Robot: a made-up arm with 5 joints. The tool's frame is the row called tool. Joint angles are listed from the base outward. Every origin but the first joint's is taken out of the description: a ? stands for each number. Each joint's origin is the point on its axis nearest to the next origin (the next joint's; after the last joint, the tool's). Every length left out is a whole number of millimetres.
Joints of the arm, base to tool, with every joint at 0 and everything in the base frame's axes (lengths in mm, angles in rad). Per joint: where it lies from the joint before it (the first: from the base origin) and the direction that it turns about. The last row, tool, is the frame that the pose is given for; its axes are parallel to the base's.
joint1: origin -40 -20 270 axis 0 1 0
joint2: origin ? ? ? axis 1 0 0
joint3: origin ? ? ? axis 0 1 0
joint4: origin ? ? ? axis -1 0 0
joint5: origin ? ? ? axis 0 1 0
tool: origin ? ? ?
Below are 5 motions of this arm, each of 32 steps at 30 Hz.
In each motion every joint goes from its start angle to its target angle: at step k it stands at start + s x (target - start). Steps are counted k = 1, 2, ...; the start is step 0. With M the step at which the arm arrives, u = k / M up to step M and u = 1 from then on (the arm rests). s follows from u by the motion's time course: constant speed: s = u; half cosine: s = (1 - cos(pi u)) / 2; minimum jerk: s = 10 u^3 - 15 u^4 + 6 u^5.
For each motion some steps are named. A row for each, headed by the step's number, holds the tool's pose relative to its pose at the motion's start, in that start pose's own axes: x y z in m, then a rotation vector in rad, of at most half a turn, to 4 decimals.
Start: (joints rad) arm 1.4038 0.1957 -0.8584 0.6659 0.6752
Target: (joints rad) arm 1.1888 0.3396 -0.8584 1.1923 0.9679
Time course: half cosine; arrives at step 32
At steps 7, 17, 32:
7: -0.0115 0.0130 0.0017 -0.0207 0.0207 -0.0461
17: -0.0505 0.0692 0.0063 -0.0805 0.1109 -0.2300
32: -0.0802 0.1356 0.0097 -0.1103 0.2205 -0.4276

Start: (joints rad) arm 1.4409 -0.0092 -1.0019 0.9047 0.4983
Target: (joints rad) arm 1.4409 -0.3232 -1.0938 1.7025 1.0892
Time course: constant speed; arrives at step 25
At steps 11, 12, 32:
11: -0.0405 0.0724 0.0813 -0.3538 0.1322 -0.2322
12: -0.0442 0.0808 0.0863 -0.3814 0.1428 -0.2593
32: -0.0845 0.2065 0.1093 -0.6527 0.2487 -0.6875

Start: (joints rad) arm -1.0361 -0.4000 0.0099 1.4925 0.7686
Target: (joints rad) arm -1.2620 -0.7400 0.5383 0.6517 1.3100
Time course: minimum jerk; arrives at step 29
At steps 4, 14, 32:
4: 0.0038 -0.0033 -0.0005 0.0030 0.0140 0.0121
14: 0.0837 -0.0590 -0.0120 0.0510 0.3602 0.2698
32: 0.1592 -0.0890 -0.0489 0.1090 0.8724 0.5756

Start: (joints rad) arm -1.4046 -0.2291 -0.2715 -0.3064 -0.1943
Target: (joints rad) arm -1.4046 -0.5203 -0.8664 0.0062 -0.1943
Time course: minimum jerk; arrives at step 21
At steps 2, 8, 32:
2: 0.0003 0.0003 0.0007 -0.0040 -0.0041 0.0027
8: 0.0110 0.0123 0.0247 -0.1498 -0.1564 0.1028
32: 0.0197 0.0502 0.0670 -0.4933 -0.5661 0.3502

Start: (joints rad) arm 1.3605 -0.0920 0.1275 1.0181 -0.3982
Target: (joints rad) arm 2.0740 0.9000 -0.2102 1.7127 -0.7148
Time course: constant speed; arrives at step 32
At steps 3, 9, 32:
3: 0.0049 -0.0040 -0.0116 0.0396 -0.0238 0.0233
9: 0.0137 -0.0085 -0.0289 0.1178 -0.0535 0.0561
32: 0.0714 -0.0154 -0.0184 0.3544 0.0689 0.1174

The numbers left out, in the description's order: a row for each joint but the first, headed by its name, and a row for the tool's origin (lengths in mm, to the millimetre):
joint2: -50 0 -40
joint3: 0 -110 10
joint4: -190 0 -40
joint5: 0 -300 120
tool: -10 0 30

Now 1 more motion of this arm.
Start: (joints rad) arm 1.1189 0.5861 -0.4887 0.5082 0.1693
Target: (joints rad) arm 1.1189 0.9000 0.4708 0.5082 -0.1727
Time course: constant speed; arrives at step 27
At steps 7, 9, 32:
7: 0.0479 -0.0223 0.0175 0.0636 0.1428 0.1042
9: 0.0637 -0.0284 0.0193 0.0845 0.1819 0.1359
32: 0.2272 -0.0581 -0.0295 0.3207 0.4996 0.4511

